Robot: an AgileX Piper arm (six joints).
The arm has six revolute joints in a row. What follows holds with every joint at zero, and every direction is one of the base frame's. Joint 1 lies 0.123 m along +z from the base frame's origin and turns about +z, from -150 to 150 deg. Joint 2 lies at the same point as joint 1 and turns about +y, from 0 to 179.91 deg. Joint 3 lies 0.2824 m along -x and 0.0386 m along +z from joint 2 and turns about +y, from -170 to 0 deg. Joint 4 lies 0.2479 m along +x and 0.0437 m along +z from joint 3 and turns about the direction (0.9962, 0, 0.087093), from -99.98 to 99.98 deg. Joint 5 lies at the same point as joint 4 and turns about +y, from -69.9 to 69.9 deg. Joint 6 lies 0.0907 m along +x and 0.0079 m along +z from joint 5 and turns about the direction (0.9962, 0, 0.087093), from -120 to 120 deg. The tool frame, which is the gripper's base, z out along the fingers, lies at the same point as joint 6; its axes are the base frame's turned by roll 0, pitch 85.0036 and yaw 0 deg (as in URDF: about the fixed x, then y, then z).
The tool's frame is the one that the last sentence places.
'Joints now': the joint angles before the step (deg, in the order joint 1, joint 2, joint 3, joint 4, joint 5, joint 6). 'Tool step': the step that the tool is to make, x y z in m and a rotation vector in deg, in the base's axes. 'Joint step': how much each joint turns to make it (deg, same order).
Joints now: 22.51, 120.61, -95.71, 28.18, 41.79, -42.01
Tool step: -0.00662, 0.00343, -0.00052, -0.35, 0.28, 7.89
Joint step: 0.00, 0.02, 0.00, 3.56, 4.00, -8.92
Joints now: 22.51, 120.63, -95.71, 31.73, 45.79, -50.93
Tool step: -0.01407, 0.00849, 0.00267, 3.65, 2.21, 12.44
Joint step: 0.01, 0.00, 0.00, 8.40, 8.28, -13.39
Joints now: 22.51, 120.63, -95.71, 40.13, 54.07, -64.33
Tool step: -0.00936, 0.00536, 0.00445, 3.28, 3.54, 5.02
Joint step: 0.11, 0.00, -0.34, 4.38, 5.85, -3.49
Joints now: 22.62, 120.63, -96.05, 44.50, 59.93, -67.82
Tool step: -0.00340, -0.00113, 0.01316, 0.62, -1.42, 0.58
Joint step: 0.00, -1.69, -0.04, 0.00, 0.52, -0.32
